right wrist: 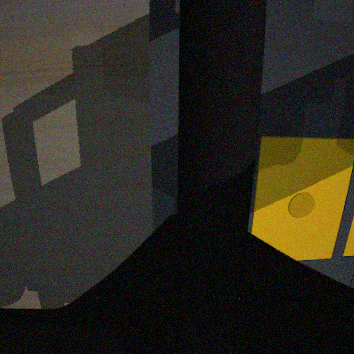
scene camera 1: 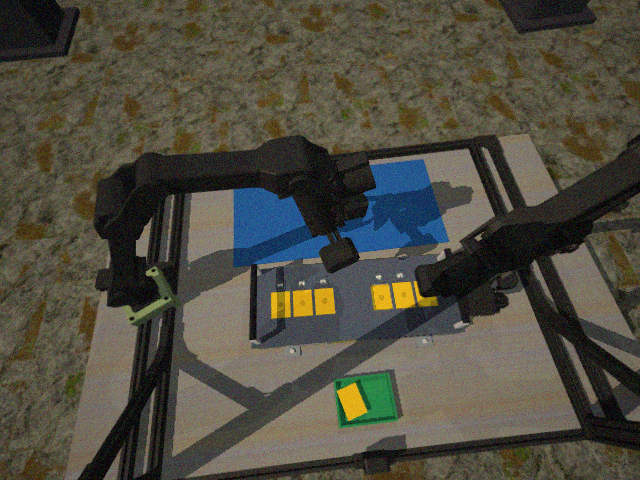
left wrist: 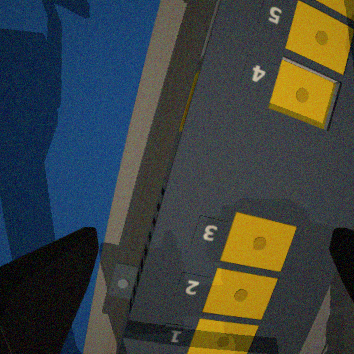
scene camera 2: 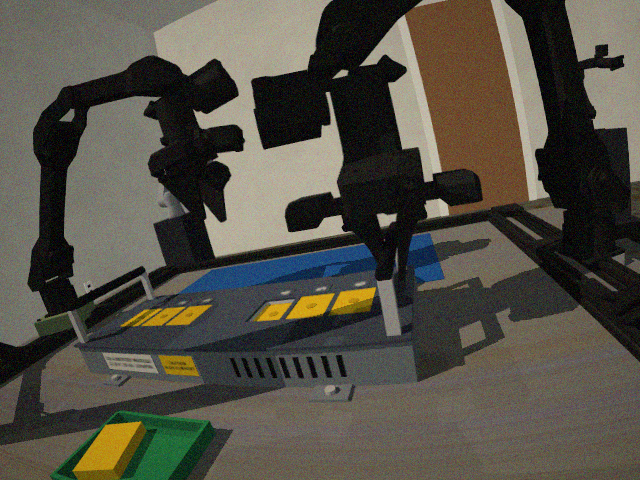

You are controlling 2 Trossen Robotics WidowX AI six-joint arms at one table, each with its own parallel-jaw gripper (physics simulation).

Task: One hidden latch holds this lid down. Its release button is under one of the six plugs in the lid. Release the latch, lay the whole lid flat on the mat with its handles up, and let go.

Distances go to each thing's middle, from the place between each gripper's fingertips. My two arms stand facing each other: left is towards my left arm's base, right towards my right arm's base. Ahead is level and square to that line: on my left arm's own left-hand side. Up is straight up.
Labels:
The blue mat [scene camera 1: 402, 212] is 180 mm ahead of my left hand, 30 mm to the right of it and 160 mm below it. Also, from my left hand: green tray [scene camera 2: 168, 440] (290 mm behind, 20 mm to the right, 150 mm below).
Right now the green tray is 220 mm to the left of my right hand, 190 mm behind it and 60 mm below it. From my right hand the other things lie so: blue mat: 280 mm ahead, 220 mm to the left, 60 mm below.

